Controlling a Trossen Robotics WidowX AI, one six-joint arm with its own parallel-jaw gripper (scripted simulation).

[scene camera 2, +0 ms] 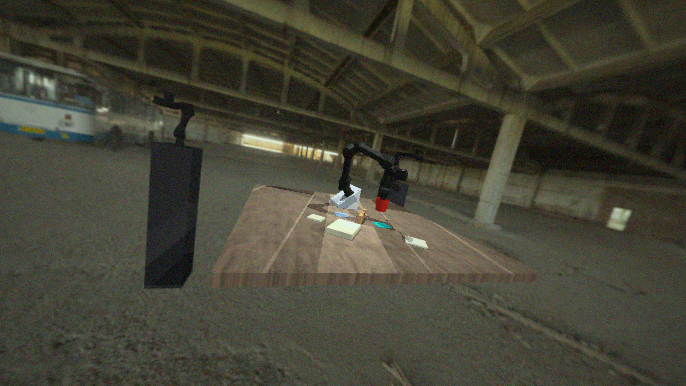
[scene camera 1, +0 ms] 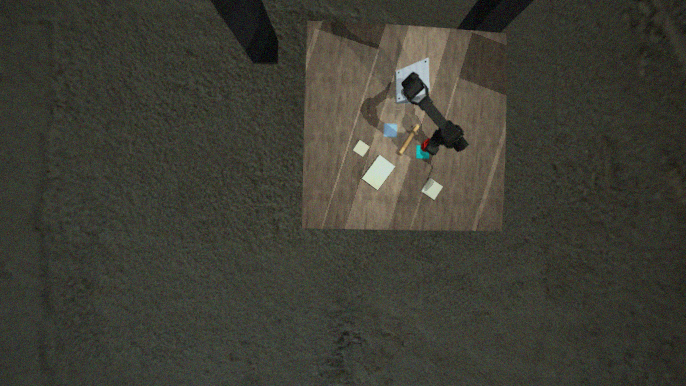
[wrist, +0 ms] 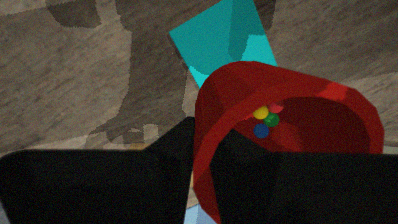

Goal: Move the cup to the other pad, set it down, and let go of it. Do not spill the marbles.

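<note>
The wrist view shows the gripper (wrist: 200, 125) together with a red cup (wrist: 318, 115).
</note>
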